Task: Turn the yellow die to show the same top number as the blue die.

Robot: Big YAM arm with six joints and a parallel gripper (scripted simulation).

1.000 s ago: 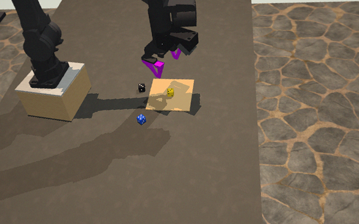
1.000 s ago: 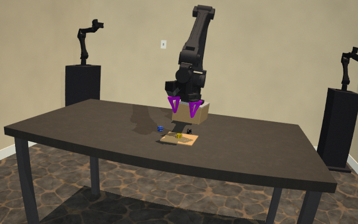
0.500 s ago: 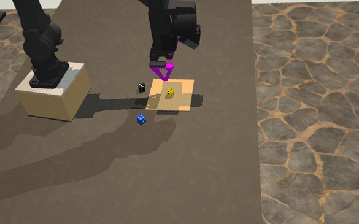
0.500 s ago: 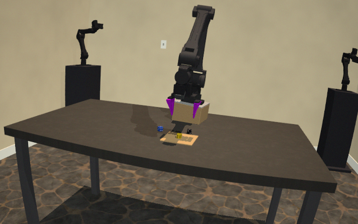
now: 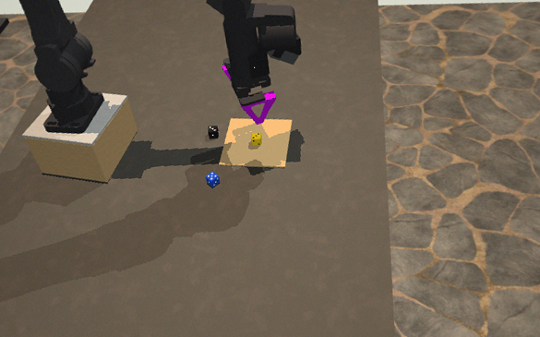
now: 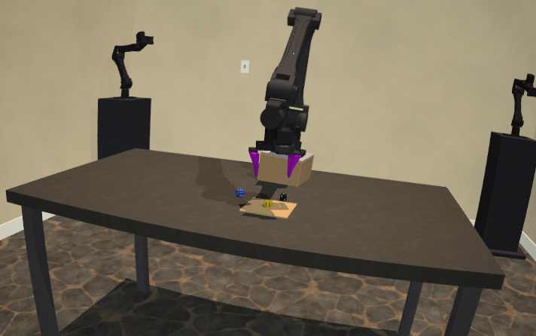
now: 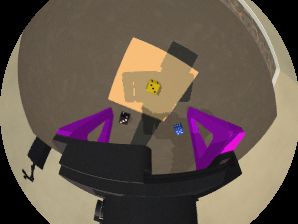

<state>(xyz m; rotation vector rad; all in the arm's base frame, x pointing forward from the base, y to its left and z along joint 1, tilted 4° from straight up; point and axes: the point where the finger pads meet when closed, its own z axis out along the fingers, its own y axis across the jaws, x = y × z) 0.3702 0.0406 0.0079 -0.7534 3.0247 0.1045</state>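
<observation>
Now: hand 1 cm to the left of the yellow die and 9 cm above it. From my hand the other things lie so: orange mat: 10 cm below; blue die: 7 cm behind, 12 cm to the right, 9 cm below; black die: 10 cm behind, 2 cm to the left, 9 cm below.
</observation>
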